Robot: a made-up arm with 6 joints.
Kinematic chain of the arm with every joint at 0, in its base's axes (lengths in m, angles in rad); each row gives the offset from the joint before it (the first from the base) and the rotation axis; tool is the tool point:
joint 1: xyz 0 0 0.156 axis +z
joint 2: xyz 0 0 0 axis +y
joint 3: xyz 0 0 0.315 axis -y
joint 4: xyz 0 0 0 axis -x
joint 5: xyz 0.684 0 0 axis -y
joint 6: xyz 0 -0.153 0 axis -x
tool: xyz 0 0 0
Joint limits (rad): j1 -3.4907..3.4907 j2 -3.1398..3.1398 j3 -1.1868..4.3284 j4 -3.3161..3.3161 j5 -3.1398..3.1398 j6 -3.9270..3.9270
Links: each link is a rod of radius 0.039 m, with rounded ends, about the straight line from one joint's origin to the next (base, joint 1, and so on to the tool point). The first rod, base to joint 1, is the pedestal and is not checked.
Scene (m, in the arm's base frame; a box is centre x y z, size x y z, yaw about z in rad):
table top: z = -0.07
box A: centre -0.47 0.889 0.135 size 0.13 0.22 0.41 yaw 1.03
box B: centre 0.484 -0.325 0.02 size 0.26 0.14 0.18 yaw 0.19
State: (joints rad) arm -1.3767 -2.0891 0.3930 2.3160 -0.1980 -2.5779
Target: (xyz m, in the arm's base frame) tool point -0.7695 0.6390 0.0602
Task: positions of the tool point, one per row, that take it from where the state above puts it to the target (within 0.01 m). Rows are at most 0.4 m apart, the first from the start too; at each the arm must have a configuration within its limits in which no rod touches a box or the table.
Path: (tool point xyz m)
1: -0.1769 0.8341 0.4942
2: -0.2605 0.7400 0.6514
3: -0.3076 0.6127 0.7954
4: -0.3102 0.4647 0.9199
5: -0.5192 0.6163 0.6988
6: -0.6851 0.6737 0.3992
7: -0.7695 0.6390 0.0602

